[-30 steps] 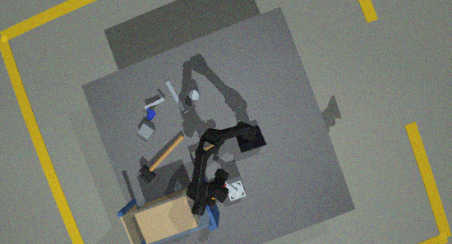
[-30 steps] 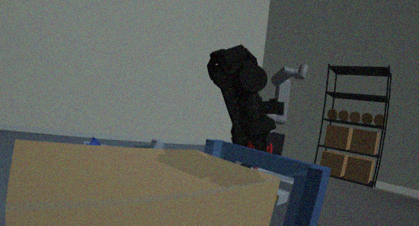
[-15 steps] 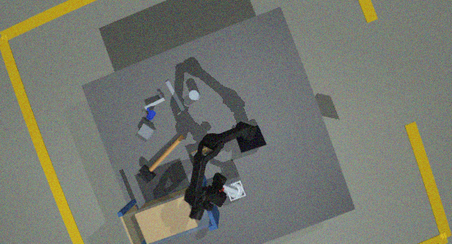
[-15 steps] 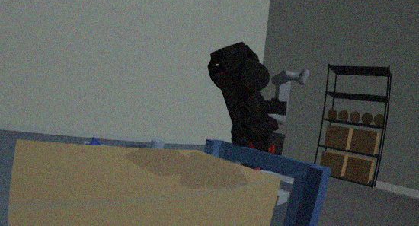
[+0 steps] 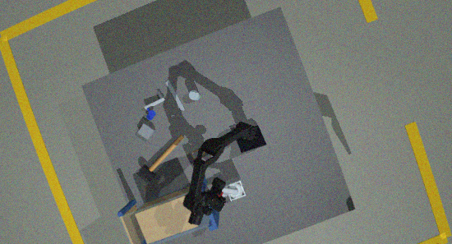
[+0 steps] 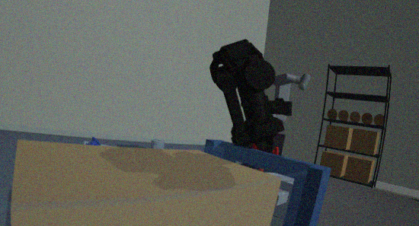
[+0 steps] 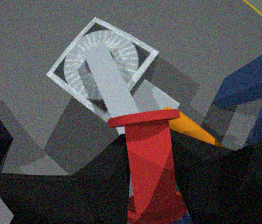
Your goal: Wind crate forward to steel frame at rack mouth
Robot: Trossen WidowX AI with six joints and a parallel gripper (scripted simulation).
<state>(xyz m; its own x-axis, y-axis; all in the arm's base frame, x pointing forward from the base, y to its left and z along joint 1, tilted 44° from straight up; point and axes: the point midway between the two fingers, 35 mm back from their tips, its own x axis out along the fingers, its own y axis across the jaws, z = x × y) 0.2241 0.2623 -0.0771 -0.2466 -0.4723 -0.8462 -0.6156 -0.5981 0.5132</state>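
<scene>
Now: the winch handle 30 mm below my gripper tip and 20 mm behind it. Also, from my gripper tip: blue steel frame (80 mm ahead, 50 mm to the left, 30 mm below); red knob (10 mm to the right, 10 mm ahead); winch (100 mm below, 100 mm behind, 10 mm to the left).
</scene>
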